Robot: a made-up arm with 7 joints.
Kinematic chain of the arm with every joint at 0, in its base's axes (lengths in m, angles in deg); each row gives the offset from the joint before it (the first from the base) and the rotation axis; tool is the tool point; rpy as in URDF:
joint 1: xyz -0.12 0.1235 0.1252 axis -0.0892 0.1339 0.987
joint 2: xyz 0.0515 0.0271 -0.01 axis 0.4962 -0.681 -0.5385
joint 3: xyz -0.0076 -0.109 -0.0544 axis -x
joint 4: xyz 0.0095 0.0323 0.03 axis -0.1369 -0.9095 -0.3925
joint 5: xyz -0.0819 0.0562 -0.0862 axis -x
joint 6: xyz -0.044 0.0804 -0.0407 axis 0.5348 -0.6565 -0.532
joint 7: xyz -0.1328 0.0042 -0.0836 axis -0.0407 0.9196 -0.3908
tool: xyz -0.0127 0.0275 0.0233 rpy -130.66 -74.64 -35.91
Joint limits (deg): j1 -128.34..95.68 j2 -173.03..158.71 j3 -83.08..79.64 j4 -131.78..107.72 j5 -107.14..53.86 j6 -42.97..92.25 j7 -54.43..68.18
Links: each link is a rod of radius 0.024 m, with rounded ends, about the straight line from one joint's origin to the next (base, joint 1, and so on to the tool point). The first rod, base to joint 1, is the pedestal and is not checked.
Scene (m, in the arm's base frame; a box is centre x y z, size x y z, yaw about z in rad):
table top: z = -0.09
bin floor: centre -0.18 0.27 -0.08 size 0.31 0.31 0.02 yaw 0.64
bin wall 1: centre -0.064 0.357 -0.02 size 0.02 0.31 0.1 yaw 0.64
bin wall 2: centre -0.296 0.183 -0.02 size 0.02 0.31 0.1 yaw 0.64
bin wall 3: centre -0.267 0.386 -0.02 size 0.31 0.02 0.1 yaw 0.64
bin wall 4: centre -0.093 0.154 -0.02 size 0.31 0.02 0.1 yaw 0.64
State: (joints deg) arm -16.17 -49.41 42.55 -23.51 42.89 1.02 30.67
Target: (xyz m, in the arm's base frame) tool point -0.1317 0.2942 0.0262
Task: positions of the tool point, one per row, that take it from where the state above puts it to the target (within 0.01 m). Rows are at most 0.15 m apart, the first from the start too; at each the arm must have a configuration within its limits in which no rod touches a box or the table.
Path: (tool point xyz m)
1: -0.3561 -0.0051 0.2929
2: -0.3077 0.0745 0.3500
3: -0.2501 0.1592 0.3656
4: -0.1960 0.2366 0.3393
5: -0.1556 0.2945 0.2783
6: -0.1333 0.3247 0.1961
7: -0.1273 0.3238 0.1076
8: -0.1317 0.2942 0.0262

